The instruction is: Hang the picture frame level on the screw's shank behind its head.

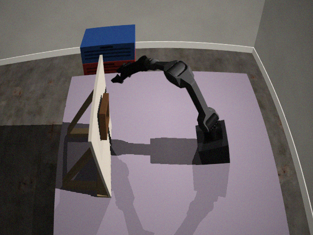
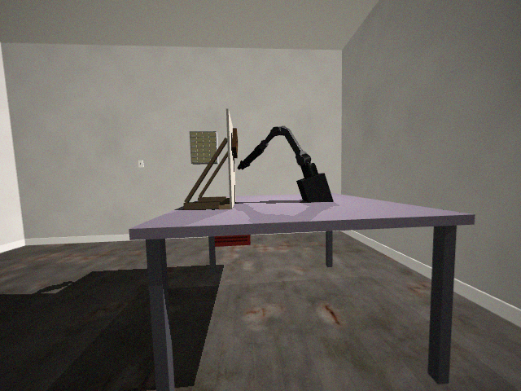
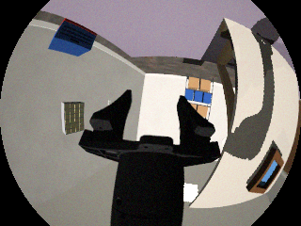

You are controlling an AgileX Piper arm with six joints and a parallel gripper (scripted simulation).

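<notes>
The brown picture frame is 380 mm to the left of my hand, 140 mm above it and 40 mm ahead of it. Also, from my hand: cream board (370 mm to the left, 60 mm ahead, 10 mm above).
</notes>
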